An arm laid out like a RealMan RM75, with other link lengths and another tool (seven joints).
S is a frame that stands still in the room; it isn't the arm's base.
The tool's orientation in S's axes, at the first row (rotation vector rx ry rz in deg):
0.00 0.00 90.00
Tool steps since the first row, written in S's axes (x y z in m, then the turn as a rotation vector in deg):
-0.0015 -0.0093 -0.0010 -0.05 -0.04 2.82
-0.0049 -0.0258 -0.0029 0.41 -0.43 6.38
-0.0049 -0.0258 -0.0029 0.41 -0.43 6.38
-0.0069 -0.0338 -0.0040 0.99 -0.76 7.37
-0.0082 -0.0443 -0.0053 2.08 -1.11 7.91
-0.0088 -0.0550 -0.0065 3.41 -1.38 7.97
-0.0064 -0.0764 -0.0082 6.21 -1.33 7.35
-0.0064 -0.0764 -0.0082 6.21 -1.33 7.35
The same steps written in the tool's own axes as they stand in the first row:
-0.0093 0.0015 -0.0010 -0.04 0.05 2.82
-0.0258 0.0049 -0.0029 -0.43 -0.41 6.38
-0.0258 0.0049 -0.0029 -0.43 -0.41 6.38
-0.0338 0.0069 -0.0040 -0.76 -0.99 7.37
-0.0443 0.0082 -0.0053 -1.11 -2.08 7.91
-0.0550 0.0088 -0.0065 -1.38 -3.41 7.97
-0.0764 0.0064 -0.0082 -1.33 -6.21 7.35
-0.0764 0.0064 -0.0082 -1.33 -6.21 7.35

